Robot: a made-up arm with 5 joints. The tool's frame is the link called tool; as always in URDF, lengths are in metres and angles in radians.
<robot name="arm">
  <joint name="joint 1" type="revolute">
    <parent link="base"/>
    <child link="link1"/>
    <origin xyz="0.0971 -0.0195 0.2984" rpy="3.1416 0 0"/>
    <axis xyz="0 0 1"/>
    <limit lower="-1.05" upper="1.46"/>
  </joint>
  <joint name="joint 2" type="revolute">
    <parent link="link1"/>
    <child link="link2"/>
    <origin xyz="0.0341 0.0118 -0.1" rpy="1.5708 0 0"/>
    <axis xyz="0 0 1"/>
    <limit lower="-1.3" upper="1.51"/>
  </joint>
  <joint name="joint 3" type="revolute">
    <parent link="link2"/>
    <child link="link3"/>
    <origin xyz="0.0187 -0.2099 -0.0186"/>
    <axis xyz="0 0 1"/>
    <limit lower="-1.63" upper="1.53"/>
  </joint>
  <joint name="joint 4" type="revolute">
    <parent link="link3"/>
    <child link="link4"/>
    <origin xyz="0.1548 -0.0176 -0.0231"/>
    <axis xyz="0 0 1"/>
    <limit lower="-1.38" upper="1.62"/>
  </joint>
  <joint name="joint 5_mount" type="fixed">
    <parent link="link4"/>
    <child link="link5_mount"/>
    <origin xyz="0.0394 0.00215 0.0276"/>
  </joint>
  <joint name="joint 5" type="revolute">
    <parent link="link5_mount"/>
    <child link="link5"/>
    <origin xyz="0.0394 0.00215 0.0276" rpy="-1.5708 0 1.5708"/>
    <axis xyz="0 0 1"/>
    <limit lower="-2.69" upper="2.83"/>
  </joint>
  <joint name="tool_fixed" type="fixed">
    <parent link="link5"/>
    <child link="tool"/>
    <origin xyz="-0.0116 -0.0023 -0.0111" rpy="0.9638 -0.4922 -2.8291"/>
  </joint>
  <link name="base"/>
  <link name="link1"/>
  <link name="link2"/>
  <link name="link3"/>
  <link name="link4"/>
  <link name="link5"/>
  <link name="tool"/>
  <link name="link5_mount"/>
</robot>
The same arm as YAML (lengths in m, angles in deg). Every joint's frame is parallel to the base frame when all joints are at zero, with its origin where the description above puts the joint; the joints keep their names.
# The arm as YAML. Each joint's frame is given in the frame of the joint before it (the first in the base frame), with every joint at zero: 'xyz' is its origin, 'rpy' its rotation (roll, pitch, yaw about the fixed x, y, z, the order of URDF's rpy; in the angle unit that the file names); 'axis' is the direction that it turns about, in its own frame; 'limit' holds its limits. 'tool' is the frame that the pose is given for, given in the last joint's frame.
units:
  length: m
  angle: deg
joints:
  - name: joint 1
    type: revolute
    origin:
      xyz: [0.0971, -0.0195, 0.2984]
      rpy: [0.0, 0.0, 0.0]
    axis: [0.0, 0.0, -1.0]
    limit:
      lower: -60.16
      upper: 83.65
  - name: joint 2
    type: revolute
    origin:
      xyz: [0.0341, -0.0118, 0.1]
      rpy: [0.0, 0.0, 0.0]
    axis: [0.0, 1.0, 0.0]
    limit:
      lower: -74.48
      upper: 86.52
  - name: joint 3
    type: revolute
    origin:
      xyz: [0.0187, -0.0186, 0.2099]
      rpy: [0.0, 0.0, 0.0]
    axis: [0.0, 1.0, 0.0]
    limit:
      lower: -93.39
      upper: 87.66
  - name: joint 4
    type: revolute
    origin:
      xyz: [0.1548, -0.0231, 0.0176]
      rpy: [0.0, 0.0, 0.0]
    axis: [0.0, 1.0, 0.0]
    limit:
      lower: -79.07
      upper: 92.82
  - name: joint 5
    type: revolute
    origin:
      xyz: [0.0788, 0.0552, -0.0043]
      rpy: [0.0, 0.0, 0.0]
    axis: [-1.0, 0.0, 0.0]
    limit:
      lower: -154.13
      upper: 162.15
tool:
  origin:
    xyz: [0.0111, 0.0023, 0.0116]
    rpy: [-90.42, -56.99, 150.17]

